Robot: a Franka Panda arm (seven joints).
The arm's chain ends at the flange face. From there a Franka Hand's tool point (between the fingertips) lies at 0.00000 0.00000 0.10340 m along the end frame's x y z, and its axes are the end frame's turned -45 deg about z.
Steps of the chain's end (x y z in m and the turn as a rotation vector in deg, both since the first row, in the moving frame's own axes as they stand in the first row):
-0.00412 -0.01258 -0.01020 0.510 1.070 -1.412
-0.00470 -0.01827 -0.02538 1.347 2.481 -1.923
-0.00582 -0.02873 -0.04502 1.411 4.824 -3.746
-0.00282 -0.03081 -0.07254 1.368 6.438 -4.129
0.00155 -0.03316 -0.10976 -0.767 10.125 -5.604
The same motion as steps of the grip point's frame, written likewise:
0.00801 -0.01112 -0.01022 -0.396 1.117 -1.412
0.01450 -0.01488 -0.02551 -0.802 2.707 -1.923
0.02428 -0.02034 -0.04542 -2.413 4.409 -3.746
0.02996 -0.01769 -0.07322 -3.585 5.520 -4.129
0.03708 -0.00913 -0.11138 -7.702 6.617 -5.604

